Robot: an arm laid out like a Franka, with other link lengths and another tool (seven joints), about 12 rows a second.
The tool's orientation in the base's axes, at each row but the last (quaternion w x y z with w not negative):
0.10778 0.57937 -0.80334 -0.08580
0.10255 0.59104 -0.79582 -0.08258
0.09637 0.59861 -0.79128 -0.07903
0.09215 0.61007 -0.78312 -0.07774
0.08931 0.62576 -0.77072 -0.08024
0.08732 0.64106 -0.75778 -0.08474
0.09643 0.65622 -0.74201 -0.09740
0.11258 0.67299 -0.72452 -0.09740
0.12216 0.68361 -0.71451 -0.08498
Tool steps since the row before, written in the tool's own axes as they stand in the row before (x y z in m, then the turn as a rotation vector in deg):
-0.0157 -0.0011 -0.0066 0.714 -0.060 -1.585
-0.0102 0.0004 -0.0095 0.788 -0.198 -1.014
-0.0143 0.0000 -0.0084 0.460 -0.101 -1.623
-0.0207 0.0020 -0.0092 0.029 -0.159 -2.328
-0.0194 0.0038 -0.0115 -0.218 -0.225 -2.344
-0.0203 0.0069 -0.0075 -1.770 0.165 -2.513
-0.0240 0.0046 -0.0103 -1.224 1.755 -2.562
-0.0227 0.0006 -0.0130 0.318 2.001 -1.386
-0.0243 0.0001 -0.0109 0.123 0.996 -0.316
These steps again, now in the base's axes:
0.0076 0.0145 0.0049 0.269 -0.717 1.562
0.0050 0.0098 0.0086 0.227 -0.822 0.981
0.0059 0.0137 0.0073 0.373 -0.486 1.575
0.0053 0.0205 0.0084 0.700 -0.089 2.225
0.0030 0.0196 0.0113 0.816 0.140 2.215
-0.0015 0.0210 0.0085 0.736 1.731 2.436
0.0013 0.0242 0.0108 -0.835 1.379 2.923
0.0048 0.0228 0.0119 -1.522 -0.152 1.920
0.0039 0.0247 0.0090 -0.865 -0.058 0.596

